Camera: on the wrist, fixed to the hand. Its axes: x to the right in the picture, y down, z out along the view.
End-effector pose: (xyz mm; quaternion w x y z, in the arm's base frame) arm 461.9 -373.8 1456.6 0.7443 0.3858 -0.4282 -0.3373
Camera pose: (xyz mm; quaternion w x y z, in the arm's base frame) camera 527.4 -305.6 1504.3 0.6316 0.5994 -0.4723 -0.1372
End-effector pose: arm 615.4 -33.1 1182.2 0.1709 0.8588 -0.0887 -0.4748
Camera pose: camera 662.3 -94.8 1254.3 0.0745 -0.8966 0.2478 0.3593
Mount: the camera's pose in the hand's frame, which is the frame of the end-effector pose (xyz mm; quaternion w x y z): -12.2 84.8 -62.2 0.9498 0.3030 0.0682 0.0365
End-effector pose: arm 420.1 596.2 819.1 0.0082 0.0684 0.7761 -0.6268
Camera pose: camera 446.6 673.0 751.2 0.0430 -0.1385 -0.5453 0.8256
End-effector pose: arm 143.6 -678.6 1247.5 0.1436 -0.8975 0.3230 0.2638
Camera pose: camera 103.7 -762.7 1298.0 0.3767 -0.8152 0.4293 0.0967
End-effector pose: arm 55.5 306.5 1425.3 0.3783 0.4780 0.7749 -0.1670
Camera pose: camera 105.6 378.9 1484.0 0.1677 0.6083 0.6938 -0.3470
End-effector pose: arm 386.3 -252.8 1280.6 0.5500 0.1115 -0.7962 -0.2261
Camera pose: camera 454.5 -188.3 1329.7 0.5512 0.2589 -0.7913 0.0542
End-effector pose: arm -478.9 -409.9 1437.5 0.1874 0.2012 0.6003 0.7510
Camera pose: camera -504.7 -485.4 1507.1 0.0487 0.2186 0.8032 0.5520
